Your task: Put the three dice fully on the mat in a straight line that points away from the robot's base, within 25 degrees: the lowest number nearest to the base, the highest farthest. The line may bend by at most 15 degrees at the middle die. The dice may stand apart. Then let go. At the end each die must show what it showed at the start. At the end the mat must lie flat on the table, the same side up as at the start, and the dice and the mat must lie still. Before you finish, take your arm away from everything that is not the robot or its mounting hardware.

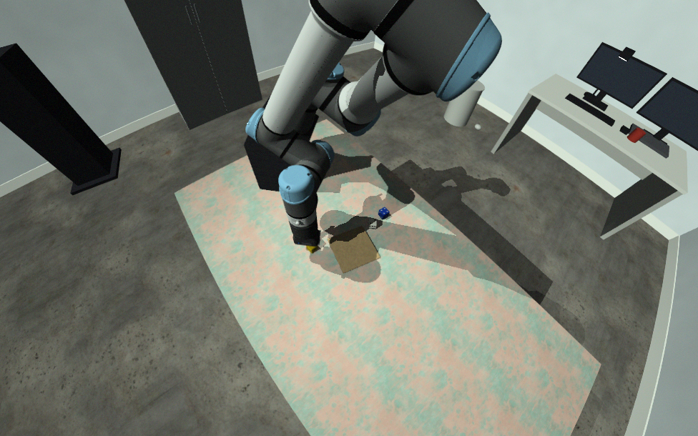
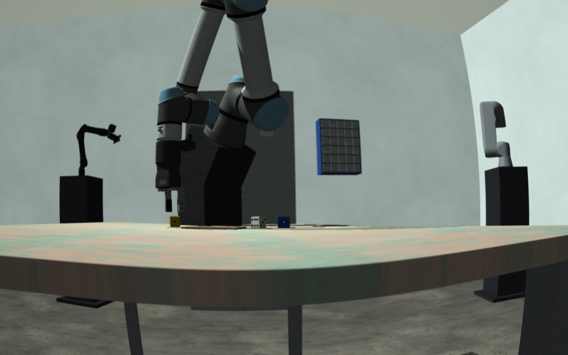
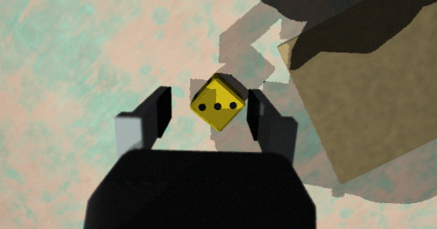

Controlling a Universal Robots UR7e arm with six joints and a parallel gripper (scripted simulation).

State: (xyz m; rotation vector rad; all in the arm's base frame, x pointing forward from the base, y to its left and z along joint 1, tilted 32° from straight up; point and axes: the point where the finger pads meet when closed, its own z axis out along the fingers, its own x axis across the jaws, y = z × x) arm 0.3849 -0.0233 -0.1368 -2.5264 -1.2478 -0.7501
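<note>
My gripper is now 4 cm above the yellow die and 1 cm short of it. Also, from my hand: white die (24 cm to the left, 4 cm below, 2 cm ahead); blue die (30 cm to the left, 4 cm below); tan mat (13 cm to the left, 7 cm ahead, 6 cm below).
</note>
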